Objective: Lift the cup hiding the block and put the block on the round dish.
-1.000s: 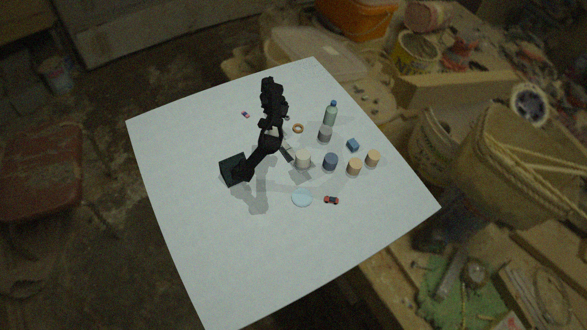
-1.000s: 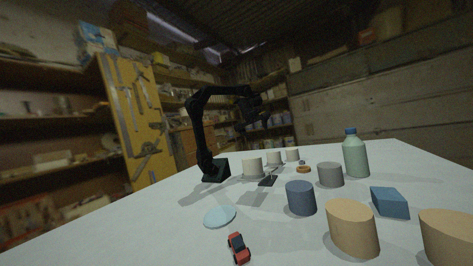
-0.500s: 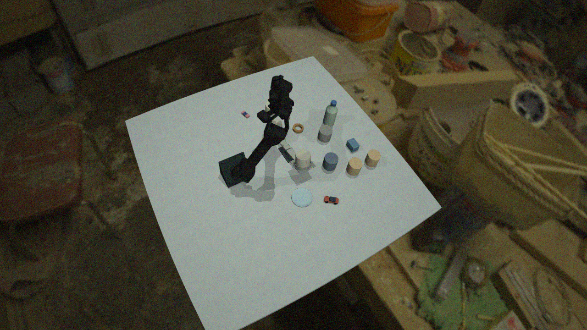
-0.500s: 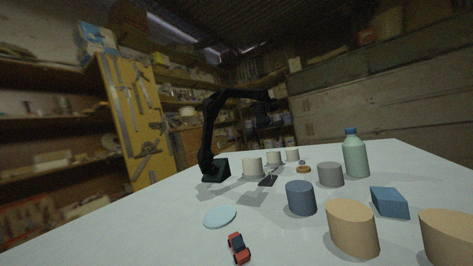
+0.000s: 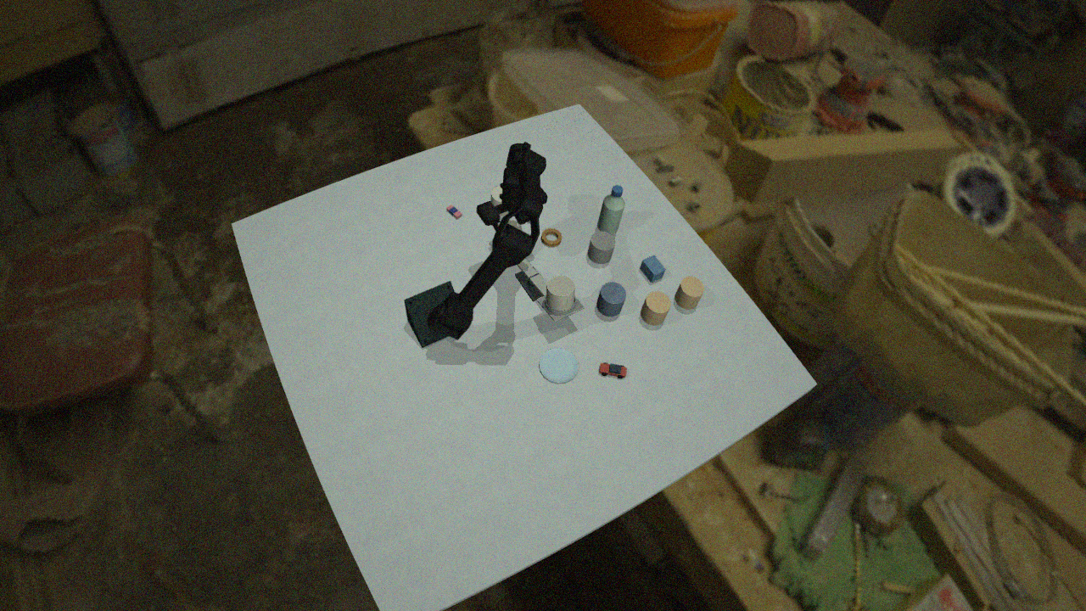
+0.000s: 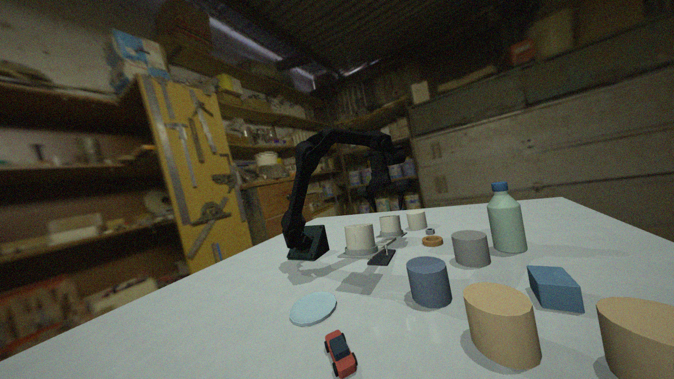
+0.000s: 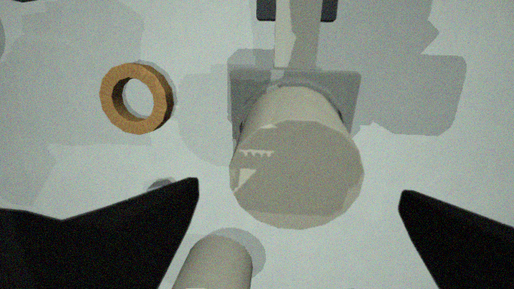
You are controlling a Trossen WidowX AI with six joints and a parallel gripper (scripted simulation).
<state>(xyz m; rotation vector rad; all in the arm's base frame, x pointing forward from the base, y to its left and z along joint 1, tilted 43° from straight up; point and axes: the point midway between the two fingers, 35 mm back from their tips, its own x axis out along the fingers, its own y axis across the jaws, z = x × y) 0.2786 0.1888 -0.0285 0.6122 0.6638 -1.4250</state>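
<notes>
My gripper tip is now 70 mm above the teal block. From my gripper tip the other things lie so: grey cylinder 220 mm ahead, 110 mm to the right, 80 mm below; ring 130 mm ahead, 20 mm to the right, 100 mm below; blue cylinder 170 mm ahead, 300 mm to the right, 80 mm below.
</notes>
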